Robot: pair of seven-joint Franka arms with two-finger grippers.
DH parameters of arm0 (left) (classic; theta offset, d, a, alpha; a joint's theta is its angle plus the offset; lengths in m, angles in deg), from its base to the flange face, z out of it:
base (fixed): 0 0 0 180
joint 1: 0 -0.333 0 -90
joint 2: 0 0 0 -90
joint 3: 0 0.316 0.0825 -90
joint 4: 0 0 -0.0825 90
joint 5: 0 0.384 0 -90
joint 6: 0 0 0.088 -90
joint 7: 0 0.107 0 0
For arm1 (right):
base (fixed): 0 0 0 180
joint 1: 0 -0.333 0 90
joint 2: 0 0 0 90
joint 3: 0 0.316 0.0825 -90
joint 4: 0 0 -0.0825 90
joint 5: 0 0.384 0 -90
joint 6: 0 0 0.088 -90
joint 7: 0 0.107 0 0
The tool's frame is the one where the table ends.
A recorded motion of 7 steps. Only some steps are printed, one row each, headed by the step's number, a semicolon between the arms.
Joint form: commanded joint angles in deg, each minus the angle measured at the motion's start. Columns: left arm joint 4, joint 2, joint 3, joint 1, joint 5, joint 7, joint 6; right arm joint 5, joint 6, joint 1, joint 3, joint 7, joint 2, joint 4.
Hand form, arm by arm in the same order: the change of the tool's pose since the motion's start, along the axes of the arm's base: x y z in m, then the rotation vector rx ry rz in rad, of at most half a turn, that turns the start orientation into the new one. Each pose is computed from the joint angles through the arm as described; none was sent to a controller.
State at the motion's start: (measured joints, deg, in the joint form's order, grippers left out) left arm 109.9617 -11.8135 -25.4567 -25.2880 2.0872 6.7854 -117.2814; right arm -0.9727 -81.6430 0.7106 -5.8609 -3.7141 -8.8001 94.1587
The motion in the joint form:
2: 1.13 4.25 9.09 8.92 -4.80 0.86 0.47; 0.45 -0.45 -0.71 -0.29 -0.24 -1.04 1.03
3: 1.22 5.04 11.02 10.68 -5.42 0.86 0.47; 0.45 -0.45 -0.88 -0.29 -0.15 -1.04 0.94
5: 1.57 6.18 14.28 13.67 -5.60 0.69 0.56; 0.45 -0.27 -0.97 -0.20 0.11 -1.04 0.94
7: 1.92 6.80 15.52 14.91 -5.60 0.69 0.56; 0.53 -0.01 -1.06 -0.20 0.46 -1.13 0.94
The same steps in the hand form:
2: -0.0096 -0.0084 0.0260 -0.0225 -0.0304 0.0252; -0.0045 0.0043 0.0012 0.0098 -0.0090 0.0125
3: -0.0110 -0.0081 0.0325 -0.0243 -0.0410 0.0329; -0.0043 0.0057 0.0019 0.0096 -0.0105 0.0139
5: -0.0142 -0.0068 0.0400 -0.0166 -0.0512 0.0411; -0.0045 0.0074 0.0016 0.0094 -0.0074 0.0125
7: -0.0165 -0.0074 0.0431 -0.0128 -0.0555 0.0408; -0.0054 0.0083 0.0020 0.0109 -0.0045 0.0081

